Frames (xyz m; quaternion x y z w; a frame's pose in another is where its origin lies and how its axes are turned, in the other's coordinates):
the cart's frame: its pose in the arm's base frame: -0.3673 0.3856 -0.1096 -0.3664 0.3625 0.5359 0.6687
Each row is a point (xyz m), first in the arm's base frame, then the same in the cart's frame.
Working: the arm's base frame: its pose in the cart's frame: -0.2103 -0.4325 -0.2536 0.3664 -0.3625 -0.5359 0.6687

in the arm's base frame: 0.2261 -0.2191 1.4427
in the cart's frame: -1.5383 -0.8355 0.2509
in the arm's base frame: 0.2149 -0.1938 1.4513
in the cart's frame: -1.5363 -0.8214 0.2762
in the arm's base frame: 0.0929 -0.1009 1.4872
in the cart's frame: -1.5457 -0.6906 0.3634
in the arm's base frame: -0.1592 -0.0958 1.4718
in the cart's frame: -1.5710 -0.4406 0.3374
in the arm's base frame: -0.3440 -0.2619 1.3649
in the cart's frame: -1.5822 -0.2743 0.1244
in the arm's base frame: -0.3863 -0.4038 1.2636
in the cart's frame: -1.5642 -0.2447 -0.0517
